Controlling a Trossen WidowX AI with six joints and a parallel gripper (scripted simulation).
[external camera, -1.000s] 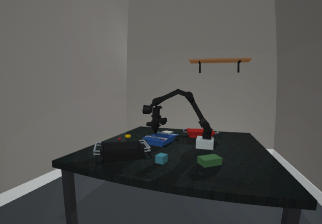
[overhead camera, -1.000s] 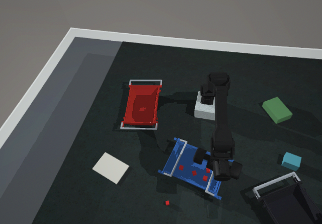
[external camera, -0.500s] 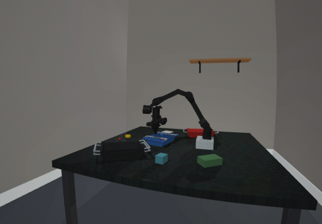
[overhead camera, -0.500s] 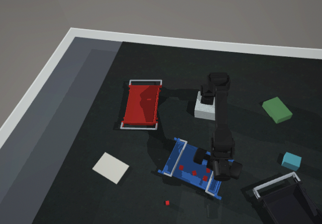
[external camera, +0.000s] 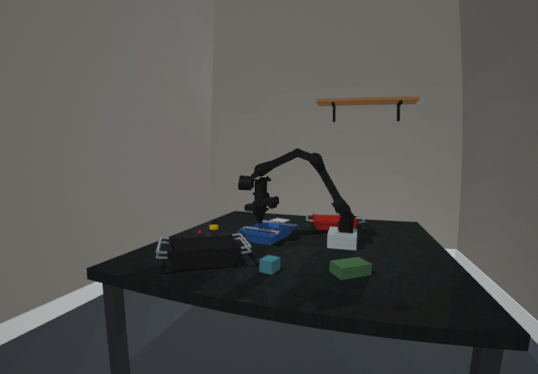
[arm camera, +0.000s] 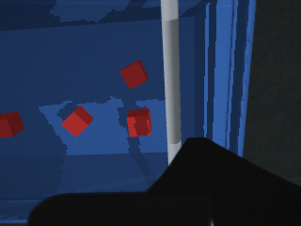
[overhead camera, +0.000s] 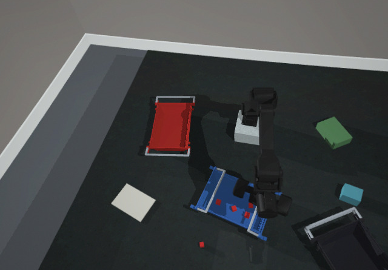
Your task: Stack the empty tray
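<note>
Now: the red tray 43 cm to the right of my gripper tip, 31 cm behind it and 5 cm below it. From my gripper tip the other things lie so: small red cube: 18 cm to the right, 15 cm ahead, 8 cm below; then teal cube: 32 cm to the left, 15 cm behind, 7 cm below; then green block: 42 cm behind, 26 cm to the left, 7 cm below.
</note>
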